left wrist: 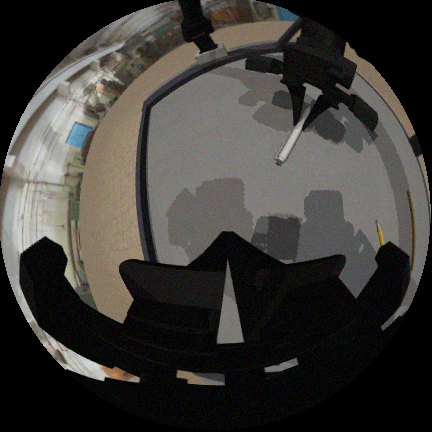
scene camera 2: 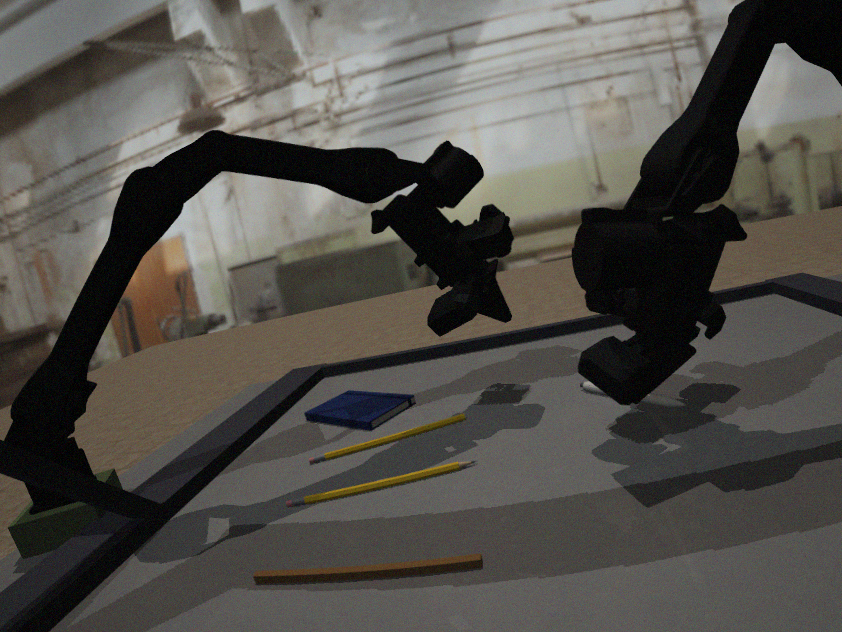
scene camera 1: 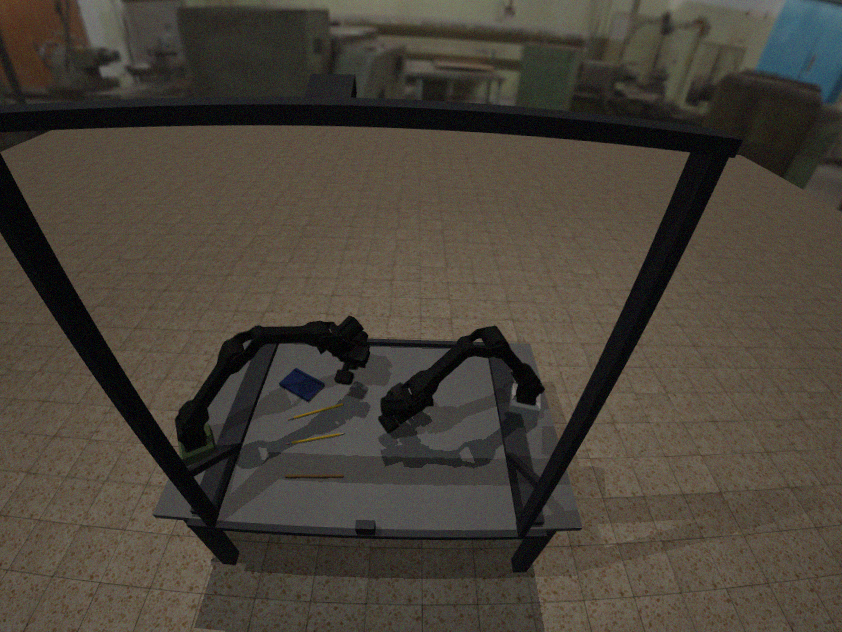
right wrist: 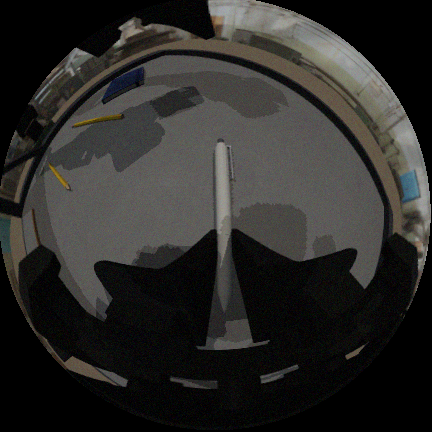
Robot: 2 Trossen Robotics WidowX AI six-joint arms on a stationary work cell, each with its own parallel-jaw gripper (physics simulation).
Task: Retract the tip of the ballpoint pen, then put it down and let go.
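Places are measured from the left arm's base along level axes (x back, y right, z up), in centimetres.
Pixels of known places: left gripper, fingertip midpoint: (left wrist: pixel 226 236) (scene camera 2: pixel 509 319) (scene camera 1: pixel 364 366) (right wrist: pixel 210 37); right gripper, fingertip midpoint: (left wrist: pixel 298 127) (scene camera 2: pixel 636 398) (right wrist: pixel 223 234); left arm's base, origin of the base link: (scene camera 1: pixel 194 441); right arm's base, origin of the base link: (left wrist: pixel 208 48) (scene camera 1: pixel 526 396).
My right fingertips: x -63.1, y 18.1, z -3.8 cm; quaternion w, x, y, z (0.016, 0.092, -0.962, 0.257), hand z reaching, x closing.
Note:
For each thing: its middle in the pictures, then the offset to it from my right fingertips.
- white ballpoint pen, body centre: (right wrist: pixel 225 220) (scene camera 2: pixel 630 394) (left wrist: pixel 296 129) dx +0.1, dy -1.0, dz +0.3 cm
- blue book, body centre: (scene camera 2: pixel 358 408) (right wrist: pixel 124 81) (scene camera 1: pixel 302 384) dx +25.0, dy -27.8, dz +0.4 cm
- brown stick, body centre: (scene camera 2: pixel 361 572) (right wrist: pixel 36 235) (scene camera 1: pixel 314 476) dx +33.5, dy +8.1, dz +0.2 cm
The white ballpoint pen (scene camera 2: pixel 593 387) (left wrist: pixel 291 143) (right wrist: pixel 222 190) is held low over the table. In the right wrist view its clip and dark button end point away from the fingers; the writing tip cannot be made out. My right gripper (scene camera 1: pixel 391 425) (scene camera 2: pixel 629 394) (left wrist: pixel 298 127) (right wrist: pixel 223 234) is shut on the pen's body. My left gripper (scene camera 1: pixel 348 370) (scene camera 2: pixel 501 316) (left wrist: pixel 226 236) is shut and empty. It hangs above the table, higher than the pen and apart from its button end, to the left of it in scene camera 2.
A blue book (scene camera 1: pixel 301 384) (scene camera 2: pixel 360 409) (right wrist: pixel 125 84) lies at the left of the table. Two yellow pencils (scene camera 1: pixel 317 411) (scene camera 1: pixel 317 438) (scene camera 2: pixel 387 483) and a brown stick (scene camera 1: pixel 314 476) (scene camera 2: pixel 367 570) lie nearer the front. Dark frame posts (scene camera 1: pixel 629 319) stand around the table.

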